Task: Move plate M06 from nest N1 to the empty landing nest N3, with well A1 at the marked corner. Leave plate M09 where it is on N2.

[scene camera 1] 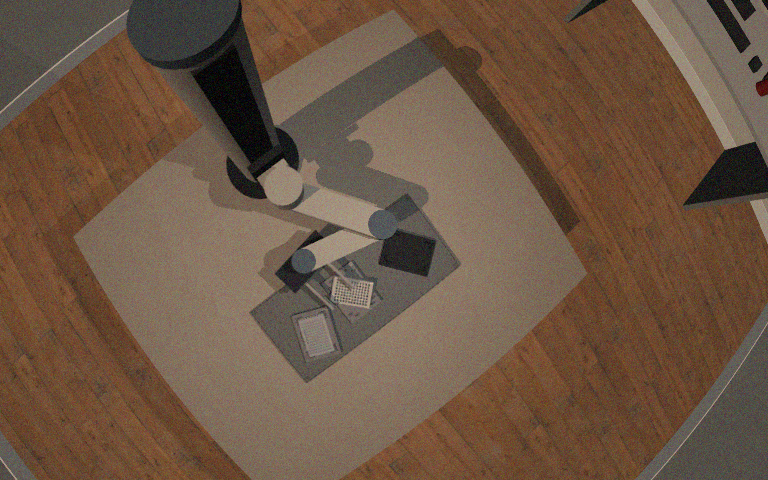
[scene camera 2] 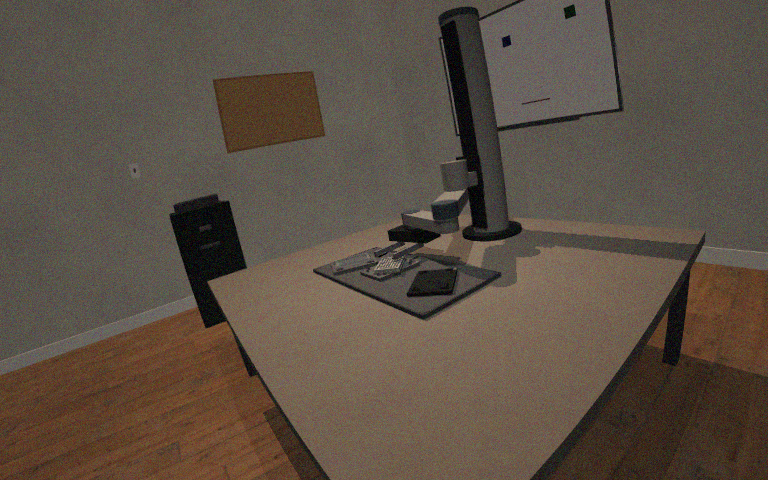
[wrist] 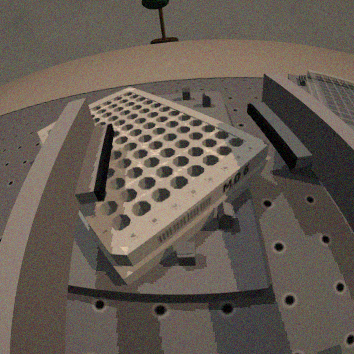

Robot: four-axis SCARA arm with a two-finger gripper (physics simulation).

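Note:
Plate M06 [scene camera 1: 352, 292] [scene camera 2: 388, 263] [wrist: 180, 197], white with round wells, lies askew on the middle nest [scene camera 1: 353, 315] [wrist: 210, 276], turned relative to it, one corner jutting past its side. My gripper [scene camera 1: 340, 296] [scene camera 2: 389, 254] [wrist: 179, 99] is open, fingers wide apart with nothing gripped. In the wrist view the left finger overlaps the plate's left side and the right finger stands beyond its right corner; finger height above the plate is unclear. Plate M09 [scene camera 1: 317, 335] [scene camera 2: 352, 263] [wrist: 332, 92], clear and gridded, sits on the neighbouring nest. A black nest [scene camera 1: 407, 253] [scene camera 2: 433, 281] holds no plate. The marked corner is unreadable.
The nests stand on a grey perforated board [scene camera 1: 271, 316] [scene camera 2: 421, 308] on the beige table [scene camera 1: 181, 266] [scene camera 2: 396, 373]. The arm's column [scene camera 1: 215, 84] [scene camera 2: 484, 124] rises behind the board. The dark gripper body [scene camera 1: 291, 275] [scene camera 2: 413, 233] hangs near the board's rear edge.

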